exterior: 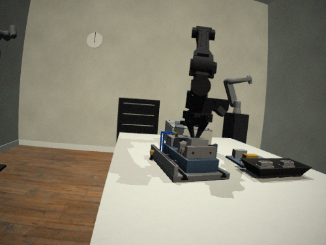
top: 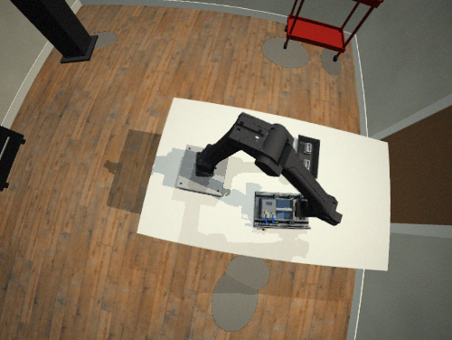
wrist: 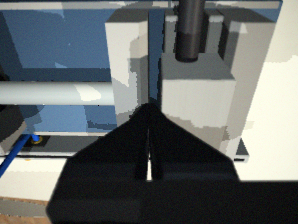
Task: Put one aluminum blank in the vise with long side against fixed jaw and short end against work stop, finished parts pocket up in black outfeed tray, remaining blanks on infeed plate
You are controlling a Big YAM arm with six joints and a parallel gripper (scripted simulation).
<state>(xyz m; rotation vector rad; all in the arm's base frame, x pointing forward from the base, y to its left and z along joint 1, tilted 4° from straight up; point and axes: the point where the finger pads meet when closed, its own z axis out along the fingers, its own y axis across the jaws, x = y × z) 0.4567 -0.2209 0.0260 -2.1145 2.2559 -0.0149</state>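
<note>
Right now my hand is 2 cm short of the dark rod, 5 cm to the right of it and 2 cm above it. Also, from my hand: yellow brass blank: 2 cm behind, 28 cm to the left, 8 cm below; light cylinder: 7 cm behind, 3 cm below; vise: 5 cm behind, 7 cm below.
</note>
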